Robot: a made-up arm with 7 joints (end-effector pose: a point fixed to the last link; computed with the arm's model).
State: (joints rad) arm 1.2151 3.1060 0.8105 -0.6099 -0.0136 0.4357 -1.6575
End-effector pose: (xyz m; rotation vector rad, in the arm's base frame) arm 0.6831 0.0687 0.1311 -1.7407 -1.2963 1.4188
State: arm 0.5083 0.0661 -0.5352 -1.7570 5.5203 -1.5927 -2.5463
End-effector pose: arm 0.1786 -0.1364 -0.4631 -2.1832 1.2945 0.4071
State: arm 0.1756 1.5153 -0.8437 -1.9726 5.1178 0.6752 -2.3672
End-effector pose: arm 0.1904 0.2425 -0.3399 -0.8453 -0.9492 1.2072
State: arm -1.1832 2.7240 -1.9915 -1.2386 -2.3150 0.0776 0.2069
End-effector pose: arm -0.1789 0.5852 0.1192 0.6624 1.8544 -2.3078
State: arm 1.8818 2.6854 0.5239 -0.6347 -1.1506 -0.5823 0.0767
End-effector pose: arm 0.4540 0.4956 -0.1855 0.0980 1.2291 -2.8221
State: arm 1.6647 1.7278 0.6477 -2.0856 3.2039 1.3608 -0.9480
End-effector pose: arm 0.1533 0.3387 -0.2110 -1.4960 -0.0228 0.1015
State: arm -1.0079 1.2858 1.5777 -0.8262 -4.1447 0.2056 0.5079
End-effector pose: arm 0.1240 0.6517 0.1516 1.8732 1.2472 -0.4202
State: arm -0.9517 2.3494 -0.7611 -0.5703 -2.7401 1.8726 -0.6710
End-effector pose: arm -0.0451 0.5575 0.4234 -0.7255 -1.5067 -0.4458
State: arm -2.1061 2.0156 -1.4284 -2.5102 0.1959 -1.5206 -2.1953
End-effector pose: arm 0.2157 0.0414 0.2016 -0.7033 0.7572 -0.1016
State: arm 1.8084 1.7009 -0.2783 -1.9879 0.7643 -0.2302 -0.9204
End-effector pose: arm -0.2387 0.3095 -0.2324 -0.3024 -0.0210 -1.2826
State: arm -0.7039 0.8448 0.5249 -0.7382 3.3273 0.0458 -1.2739
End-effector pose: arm 0.4916 0.4744 -0.0889 -1.1839 -1.8843 1.5926
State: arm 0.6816 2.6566 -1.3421 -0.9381 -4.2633 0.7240 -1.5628
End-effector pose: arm 0.1671 0.5676 0.3095 0.7328 1.5717 -0.6444
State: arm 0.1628 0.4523 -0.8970 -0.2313 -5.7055 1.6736 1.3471
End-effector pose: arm -0.0663 0.2530 -0.6618 1.5143 1.1041 0.9418
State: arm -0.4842 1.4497 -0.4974 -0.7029 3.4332 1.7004 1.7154
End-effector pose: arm 0.3699 0.5821 -0.0570 -1.8158 1.2664 1.4719
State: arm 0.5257 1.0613 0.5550 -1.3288 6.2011 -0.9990 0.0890
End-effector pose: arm 0.1632 0.5566 -0.1802 0.8707 -1.7218 -1.0822
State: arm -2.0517 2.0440 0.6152 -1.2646 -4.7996 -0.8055 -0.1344
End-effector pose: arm -0.3817 0.3899 0.2922 0.0564 1.2623 -0.1759
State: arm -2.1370 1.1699 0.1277 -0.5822 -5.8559 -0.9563 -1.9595
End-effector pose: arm 0.2636 0.3400 0.5531 -2.4592 1.1548 -1.1382
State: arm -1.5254 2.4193 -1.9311 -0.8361 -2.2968 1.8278 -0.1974
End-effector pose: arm -0.0737 0.6607 0.1400 -1.5639 -1.2668 0.3853
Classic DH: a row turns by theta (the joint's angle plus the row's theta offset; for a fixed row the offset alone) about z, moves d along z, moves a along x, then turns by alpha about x. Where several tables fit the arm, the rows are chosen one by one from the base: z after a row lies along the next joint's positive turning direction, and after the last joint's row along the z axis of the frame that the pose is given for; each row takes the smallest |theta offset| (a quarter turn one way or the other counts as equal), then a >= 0, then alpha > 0; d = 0 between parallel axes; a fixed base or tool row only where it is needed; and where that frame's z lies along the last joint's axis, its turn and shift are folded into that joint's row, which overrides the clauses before.
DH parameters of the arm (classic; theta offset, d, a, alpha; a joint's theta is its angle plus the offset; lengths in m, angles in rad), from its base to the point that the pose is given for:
base (fixed): 0 0 0 -1.2217
joint 1: 1.5708 0 0 1.5708
joint 2: 1.2217 0 0 -1.5708
joint 3: -1.5708 -0.3463 0.0389 -1.5708
joint 4: 0 0 -0.0436 1.5708
joint 5: 0 -0.3605 0 -1.5708
joint 6: 0 0 0 1.5708
joint 7: 0 0 0 0

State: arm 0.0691 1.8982 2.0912 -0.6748 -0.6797 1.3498 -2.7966
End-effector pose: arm -0.1013 0.5535 0.4067 0.8016 0.8227 -0.7026
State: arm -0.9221 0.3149 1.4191 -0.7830 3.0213 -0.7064 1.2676
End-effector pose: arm 0.5348 0.3449 -0.2530 0.6058 -0.7328 -0.6276
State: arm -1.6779 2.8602 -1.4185 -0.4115 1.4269 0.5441 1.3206
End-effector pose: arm -0.4769 0.5020 0.1514 -0.3581 1.7394 -2.1660
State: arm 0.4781 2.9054 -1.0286 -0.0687 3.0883 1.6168 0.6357
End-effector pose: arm 0.2767 0.2066 0.6195 0.6487 -1.0397 1.5036
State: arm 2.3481 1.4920 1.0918 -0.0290 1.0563 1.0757 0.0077
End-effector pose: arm -0.2079 0.5385 0.4098 1.8730 1.0052 1.3508
